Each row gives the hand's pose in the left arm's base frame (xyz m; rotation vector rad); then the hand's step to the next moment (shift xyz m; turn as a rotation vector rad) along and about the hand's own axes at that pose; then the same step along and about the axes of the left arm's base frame.
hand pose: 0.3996 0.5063 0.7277 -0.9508 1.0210 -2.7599
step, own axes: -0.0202 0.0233 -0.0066 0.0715 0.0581 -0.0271
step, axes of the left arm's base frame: 0.0089 -0.0094 -0.0287 -0.0824 -0.0475 -0.0131
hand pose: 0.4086 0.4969 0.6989 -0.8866 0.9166 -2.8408
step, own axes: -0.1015 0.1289 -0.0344 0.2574 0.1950 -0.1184
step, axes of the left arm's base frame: 0.0485 -0.0687 -0.1450 -0.3058 -0.1481 -0.0533
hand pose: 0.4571 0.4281 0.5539 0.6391 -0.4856 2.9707
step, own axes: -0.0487 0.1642 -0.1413 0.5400 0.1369 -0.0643
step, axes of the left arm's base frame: -0.0317 -0.1106 -0.1899 -0.5349 -0.1112 0.1264
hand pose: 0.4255 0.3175 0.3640 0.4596 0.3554 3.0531
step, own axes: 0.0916 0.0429 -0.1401 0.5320 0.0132 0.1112
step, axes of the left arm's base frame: -0.1287 -0.0664 -0.0942 -0.4757 0.0472 0.2589
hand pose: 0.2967 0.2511 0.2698 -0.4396 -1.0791 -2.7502
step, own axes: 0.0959 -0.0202 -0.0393 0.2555 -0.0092 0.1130
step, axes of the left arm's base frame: -0.1040 -0.0156 -0.0091 -0.2196 0.0747 0.1560
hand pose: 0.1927 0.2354 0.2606 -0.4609 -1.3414 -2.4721
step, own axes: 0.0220 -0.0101 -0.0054 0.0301 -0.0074 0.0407
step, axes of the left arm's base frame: -0.0247 -0.0015 -0.0014 -0.0246 0.0353 0.0277
